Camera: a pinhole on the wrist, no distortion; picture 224 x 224 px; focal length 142.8 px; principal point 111.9 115.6 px. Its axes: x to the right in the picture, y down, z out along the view. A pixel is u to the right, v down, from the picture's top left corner.
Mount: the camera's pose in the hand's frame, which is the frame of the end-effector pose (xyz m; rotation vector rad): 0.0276 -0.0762 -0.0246 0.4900 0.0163 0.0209
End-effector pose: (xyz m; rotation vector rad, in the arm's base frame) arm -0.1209 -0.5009 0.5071 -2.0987 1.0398 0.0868
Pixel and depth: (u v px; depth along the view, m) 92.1 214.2 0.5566
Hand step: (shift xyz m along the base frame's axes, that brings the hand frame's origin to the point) 0.1406 0.4626 -0.4340
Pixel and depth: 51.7 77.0 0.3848
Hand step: 0.2344 0.3884 0.0768
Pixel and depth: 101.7 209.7 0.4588
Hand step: 0.1545 0.3596 -0.3476
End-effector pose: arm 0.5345 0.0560 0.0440 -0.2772 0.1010 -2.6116
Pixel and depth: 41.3 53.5 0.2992
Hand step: -0.0272 0.3431 0.1969
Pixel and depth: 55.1 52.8 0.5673
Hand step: -0.0407 0.5769 0.3901
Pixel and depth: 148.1 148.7 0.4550
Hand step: -0.1301 0.0858 0.4659
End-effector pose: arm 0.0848 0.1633 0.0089 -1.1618 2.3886 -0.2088
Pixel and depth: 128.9 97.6 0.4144
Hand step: 0.3267 -0.2444 -0.2017
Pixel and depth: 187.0 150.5 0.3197
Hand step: 0.1408 -0.2325 -0.2750
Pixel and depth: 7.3 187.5 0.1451
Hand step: 0.1648 0.0169 -0.0676
